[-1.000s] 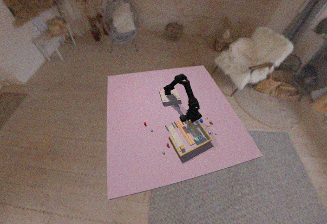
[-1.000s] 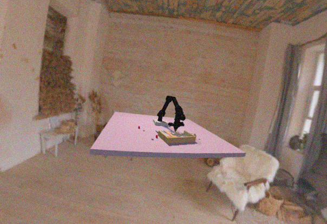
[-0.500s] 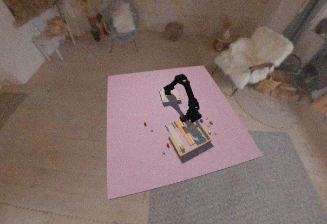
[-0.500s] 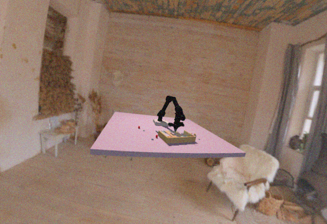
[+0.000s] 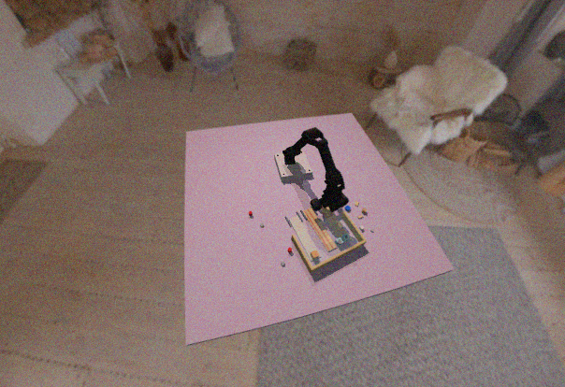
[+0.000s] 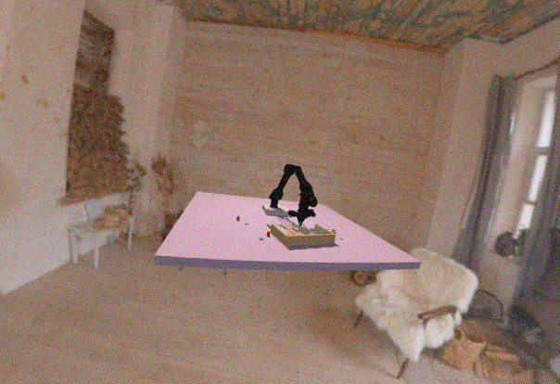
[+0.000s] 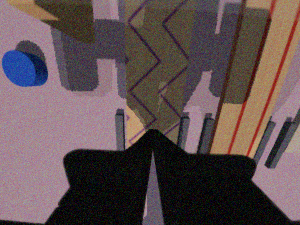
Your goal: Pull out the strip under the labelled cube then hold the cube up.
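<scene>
Right now my gripper tip is 13 cm to the right of the blue disc and 1 cm short of it.
</scene>
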